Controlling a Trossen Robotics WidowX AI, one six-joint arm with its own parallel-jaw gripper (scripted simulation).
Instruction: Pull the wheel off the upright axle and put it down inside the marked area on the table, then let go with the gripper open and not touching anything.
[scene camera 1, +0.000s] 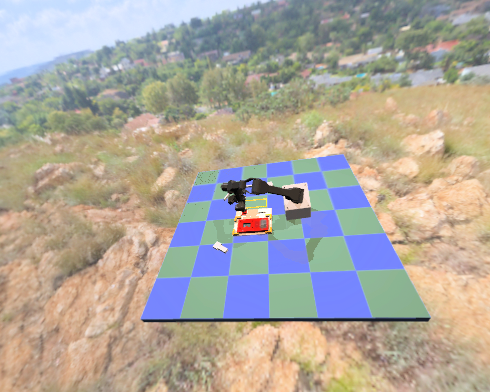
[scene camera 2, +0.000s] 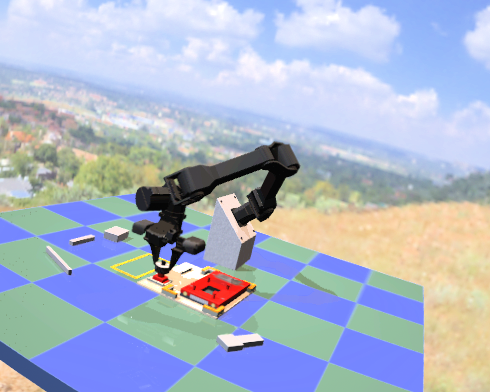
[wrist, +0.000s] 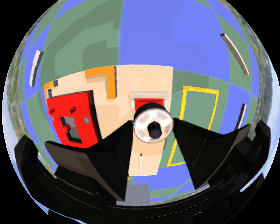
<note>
In view: the gripper (scene camera 2: 162, 267), a wheel (wrist: 151, 111) and a red plate (scene camera 2: 216, 289).
The red plate shows as well in the wrist view (wrist: 73, 114). The gripper is seen too in the wrist view (wrist: 152, 123).
</note>
